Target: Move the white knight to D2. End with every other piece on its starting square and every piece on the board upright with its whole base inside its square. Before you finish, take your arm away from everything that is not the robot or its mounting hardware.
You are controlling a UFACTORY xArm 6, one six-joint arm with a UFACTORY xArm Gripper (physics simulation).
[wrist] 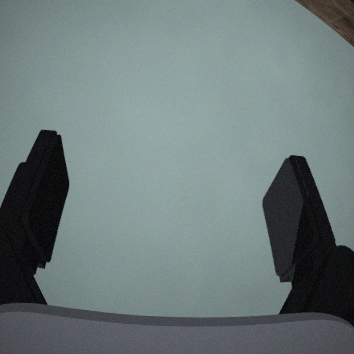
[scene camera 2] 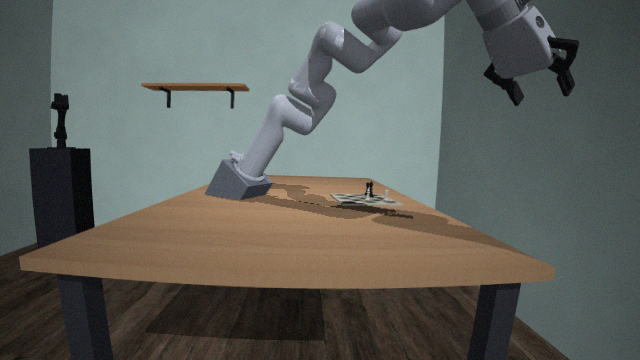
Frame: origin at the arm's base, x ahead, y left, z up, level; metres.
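Where they show: gripper, between the fingertips: [wrist: 172,167] [scene camera 2: 543,97]; arm's base, origin of its link: [scene camera 2: 248,171].
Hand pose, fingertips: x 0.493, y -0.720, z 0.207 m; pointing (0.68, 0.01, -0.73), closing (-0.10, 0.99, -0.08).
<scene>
Each offset is from my fingertips to the top centre of the thing. "*": to the spot under its first point. Level surfaces: height alone.
The chessboard @[* dx -0.148, dy +0.597, dz -0.296 m] [scene camera 2: 346,199] lies small and far off on the table in the scene view. Two dark pieces @[dx -0.028, dy +0.644, dz -0.232 m] [scene camera 2: 370,188] stand close together on it, overlapping in the view. A pale piece @[dx -0.074, dy +0.573, dz -0.251 m] [scene camera 2: 368,197] stands in front of them and another pale piece @[dx -0.002, dy +0.564, dz -0.255 m] [scene camera 2: 386,195] stands to their right. They look upright, but are too small to tell which is the white knight or which square is D2. My gripper [scene camera 2: 543,98] [wrist: 172,167] is wide open and empty, high up at the upper right of the scene view, far from the board. No chess piece shows in the wrist view.
The wooden table @[dz -0.302 m] [scene camera 2: 280,245] carries the arm's grey mounting block [scene camera 2: 227,181], left of the board. A wall shelf [scene camera 2: 195,86] hangs at the back. A dark pedestal [scene camera 2: 52,195] with a black device [scene camera 2: 60,120] stands at the left. The wrist view faces a pale wall [wrist: 165,75].
</scene>
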